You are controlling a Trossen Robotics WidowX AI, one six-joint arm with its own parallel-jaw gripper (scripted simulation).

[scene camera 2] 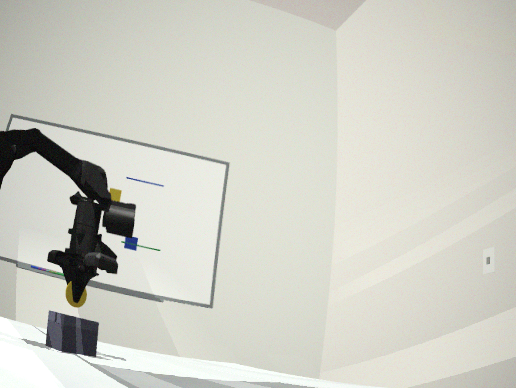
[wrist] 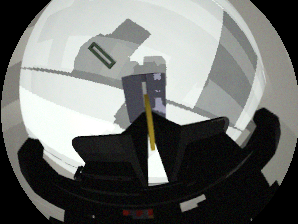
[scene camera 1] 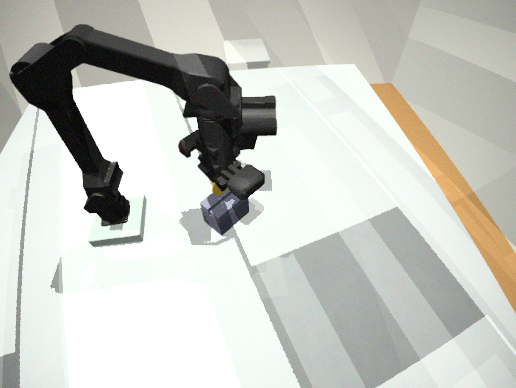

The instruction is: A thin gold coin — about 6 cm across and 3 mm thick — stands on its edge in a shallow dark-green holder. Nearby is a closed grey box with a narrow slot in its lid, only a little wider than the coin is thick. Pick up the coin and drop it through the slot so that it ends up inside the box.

Labels:
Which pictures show the gripper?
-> Scene camera 2, the wrist view and scene camera 1: all of them.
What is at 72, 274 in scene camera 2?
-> The gripper.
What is the gripper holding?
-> A coin.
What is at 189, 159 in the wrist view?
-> The gripper.

